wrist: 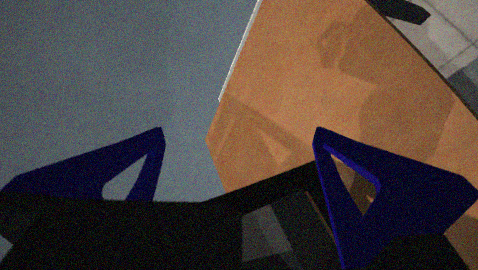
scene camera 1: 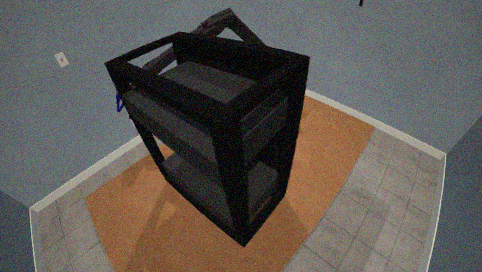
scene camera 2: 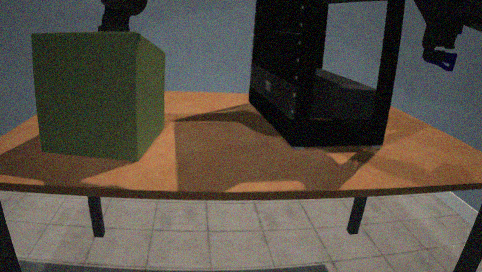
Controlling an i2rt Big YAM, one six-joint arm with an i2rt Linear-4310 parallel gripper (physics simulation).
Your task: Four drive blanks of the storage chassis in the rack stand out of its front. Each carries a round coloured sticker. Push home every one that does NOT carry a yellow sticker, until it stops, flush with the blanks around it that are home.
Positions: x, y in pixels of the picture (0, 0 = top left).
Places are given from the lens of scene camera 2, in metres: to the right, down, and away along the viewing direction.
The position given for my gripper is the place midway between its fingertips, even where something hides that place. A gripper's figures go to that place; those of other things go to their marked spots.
my gripper (scene camera 2: 454, 51): 0.46, -0.18, 0.60
black rack (scene camera 2: 288, 86): 0.13, -0.13, 0.87
